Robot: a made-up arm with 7 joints. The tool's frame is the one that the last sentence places.
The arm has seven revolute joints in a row. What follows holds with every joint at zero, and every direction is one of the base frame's.
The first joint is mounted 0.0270 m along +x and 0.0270 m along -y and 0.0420 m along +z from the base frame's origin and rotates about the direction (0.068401, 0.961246, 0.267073).
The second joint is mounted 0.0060 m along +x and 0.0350 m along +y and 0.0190 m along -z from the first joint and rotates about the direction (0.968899, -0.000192, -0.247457).
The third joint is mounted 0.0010 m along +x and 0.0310 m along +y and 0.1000 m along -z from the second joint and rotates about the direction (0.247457, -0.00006, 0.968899).
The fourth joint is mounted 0.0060 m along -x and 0.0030 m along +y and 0.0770 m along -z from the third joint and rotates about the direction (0.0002, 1, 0.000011).
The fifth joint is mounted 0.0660 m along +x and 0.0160 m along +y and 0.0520 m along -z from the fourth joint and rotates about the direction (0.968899, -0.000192, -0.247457).
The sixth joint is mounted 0.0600 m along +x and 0.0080 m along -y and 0.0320 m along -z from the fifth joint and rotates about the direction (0.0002, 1, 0.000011).
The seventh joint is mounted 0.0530 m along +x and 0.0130 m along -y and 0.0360 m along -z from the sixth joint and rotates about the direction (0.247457, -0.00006, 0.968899).
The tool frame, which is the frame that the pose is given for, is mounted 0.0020 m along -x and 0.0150 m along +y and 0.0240 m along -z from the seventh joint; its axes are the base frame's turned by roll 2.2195, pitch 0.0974 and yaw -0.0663 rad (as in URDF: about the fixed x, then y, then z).
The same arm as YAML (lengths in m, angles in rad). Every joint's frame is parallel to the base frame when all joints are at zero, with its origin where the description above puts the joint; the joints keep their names.
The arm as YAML. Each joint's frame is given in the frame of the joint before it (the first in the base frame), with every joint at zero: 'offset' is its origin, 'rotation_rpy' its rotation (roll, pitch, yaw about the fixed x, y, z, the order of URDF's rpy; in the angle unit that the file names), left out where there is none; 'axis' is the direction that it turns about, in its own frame. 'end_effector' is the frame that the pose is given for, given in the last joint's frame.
length_unit: m
angle_unit: rad
chain:
  - id: joint 1
    offset: [0.027, -0.027, 0.042]
    axis: [0.068403, 0.961235, 0.26711]
  - id: joint 2
    offset: [0.006, 0.035, -0.019]
    axis: [0.968889, -0.0002, -0.247497]
  - id: joint 3
    offset: [0.001, 0.031, -0.1]
    axis: [0.247497, -0.0001, 0.968889]
  - id: joint 4
    offset: [-0.006, 0.003, -0.077]
    axis: [0.0002, 1.0, 0.0]
  - id: joint 5
    offset: [0.066, 0.016, -0.052]
    axis: [0.968889, -0.0002, -0.247497]
  - id: joint 6
    offset: [0.06, -0.008, -0.032]
    axis: [0.0002, 1.0, 0.0]
  - id: joint 7
    offset: [0.053, -0.013, -0.036]
    axis: [0.247497, -0.0001, 0.968889]
end_effector:
  offset: [-0.002, 0.015, -0.024]
  rotation_rpy: [2.2195, 0.0974, -0.0663]

